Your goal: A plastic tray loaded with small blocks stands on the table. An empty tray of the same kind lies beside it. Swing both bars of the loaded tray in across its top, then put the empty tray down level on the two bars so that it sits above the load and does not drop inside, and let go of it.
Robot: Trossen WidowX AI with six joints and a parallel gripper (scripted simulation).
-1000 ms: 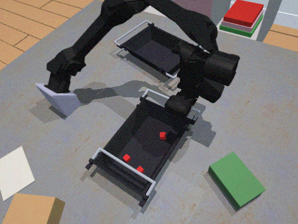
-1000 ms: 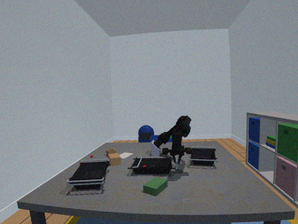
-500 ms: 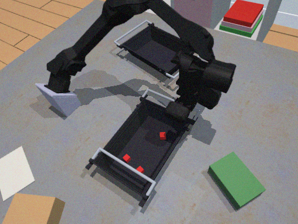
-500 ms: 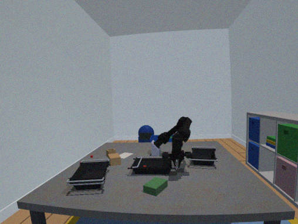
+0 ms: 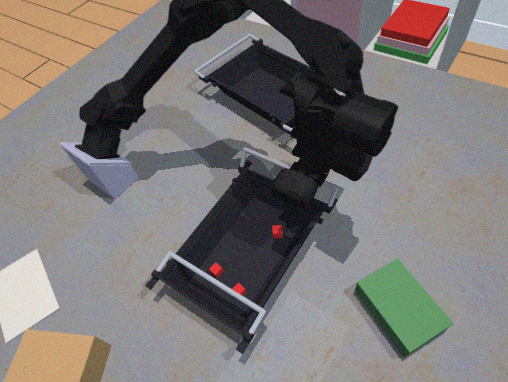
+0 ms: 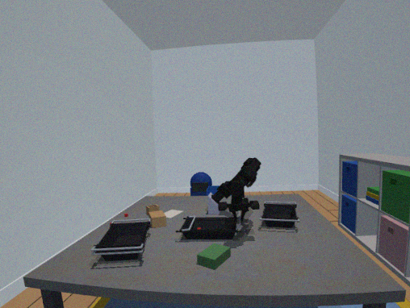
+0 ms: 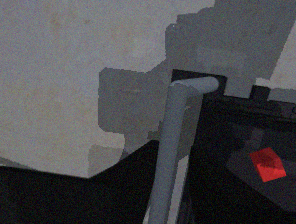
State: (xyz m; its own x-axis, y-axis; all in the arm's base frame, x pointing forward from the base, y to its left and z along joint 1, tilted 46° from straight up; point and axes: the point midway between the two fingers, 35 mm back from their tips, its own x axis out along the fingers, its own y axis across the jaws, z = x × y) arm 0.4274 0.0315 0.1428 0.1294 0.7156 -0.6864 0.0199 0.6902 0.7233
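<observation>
The black plastic tray is 25 cm to the left of my gripper tip, 24 cm behind it and 3 cm below it. The rest, counted from my gripper tip: green block: 20 cm ahead, 11 cm to the right, 6 cm below; white sheet: 41 cm to the right, 40 cm behind, 8 cm below; tan box: 45 cm to the right, 22 cm behind, 5 cm below.
</observation>
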